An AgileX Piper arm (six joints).
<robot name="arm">
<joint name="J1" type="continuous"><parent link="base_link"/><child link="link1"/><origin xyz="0 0 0.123" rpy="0 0 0"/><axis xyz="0 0 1"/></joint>
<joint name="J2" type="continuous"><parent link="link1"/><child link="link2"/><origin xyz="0 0 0" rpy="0 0 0"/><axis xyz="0 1 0"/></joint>
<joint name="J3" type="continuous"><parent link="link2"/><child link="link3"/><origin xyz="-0.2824 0 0.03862" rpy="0 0 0"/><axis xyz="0 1 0"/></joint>
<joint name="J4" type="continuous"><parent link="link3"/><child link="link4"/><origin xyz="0.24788 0 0.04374" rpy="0 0 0"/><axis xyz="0.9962 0 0.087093"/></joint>
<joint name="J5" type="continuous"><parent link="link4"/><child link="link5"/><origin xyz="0 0 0" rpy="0 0 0"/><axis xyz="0 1 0"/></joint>
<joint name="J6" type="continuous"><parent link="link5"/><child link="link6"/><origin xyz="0.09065 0 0.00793" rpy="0 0 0"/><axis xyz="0.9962 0 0.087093"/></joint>
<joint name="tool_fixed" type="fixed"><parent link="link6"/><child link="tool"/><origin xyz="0 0 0" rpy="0 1.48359 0"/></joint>
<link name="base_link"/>
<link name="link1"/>
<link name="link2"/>
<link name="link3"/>
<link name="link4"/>
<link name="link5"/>
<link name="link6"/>
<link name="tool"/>
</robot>
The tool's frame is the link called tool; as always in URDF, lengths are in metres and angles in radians. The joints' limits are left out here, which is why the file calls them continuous.
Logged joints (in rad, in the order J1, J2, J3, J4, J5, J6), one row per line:
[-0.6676, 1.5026, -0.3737, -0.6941, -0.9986, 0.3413]
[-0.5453, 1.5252, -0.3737, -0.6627, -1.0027, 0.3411]
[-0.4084, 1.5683, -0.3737, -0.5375, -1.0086, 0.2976]
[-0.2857, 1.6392, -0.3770, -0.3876, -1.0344, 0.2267]
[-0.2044, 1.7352, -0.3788, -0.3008, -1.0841, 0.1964]
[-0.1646, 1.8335, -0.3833, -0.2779, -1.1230, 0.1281]
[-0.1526, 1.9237, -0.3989, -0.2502, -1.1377, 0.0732]
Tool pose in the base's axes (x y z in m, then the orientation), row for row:
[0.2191, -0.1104, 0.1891, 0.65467, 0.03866, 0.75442, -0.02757]
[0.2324, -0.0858, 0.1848, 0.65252, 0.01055, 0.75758, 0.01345]
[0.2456, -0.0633, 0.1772, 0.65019, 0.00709, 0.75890, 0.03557]
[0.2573, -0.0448, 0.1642, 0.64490, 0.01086, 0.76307, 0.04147]
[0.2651, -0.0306, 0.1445, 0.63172, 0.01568, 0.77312, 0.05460]
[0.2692, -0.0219, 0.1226, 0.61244, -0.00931, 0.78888, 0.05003]
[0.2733, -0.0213, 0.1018, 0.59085, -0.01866, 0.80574, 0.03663]
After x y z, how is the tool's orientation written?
As a quaternion, w x y z.
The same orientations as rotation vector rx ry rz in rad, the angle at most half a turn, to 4 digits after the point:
[0.0877, 1.7107, -0.0625]
[0.0239, 1.7193, 0.0305]
[0.0161, 1.7239, 0.0808]
[0.0247, 1.7371, 0.0944]
[0.0359, 1.7693, 0.1250]
[-0.0215, 1.8195, 0.1154]
[-0.0434, 1.8749, 0.0852]

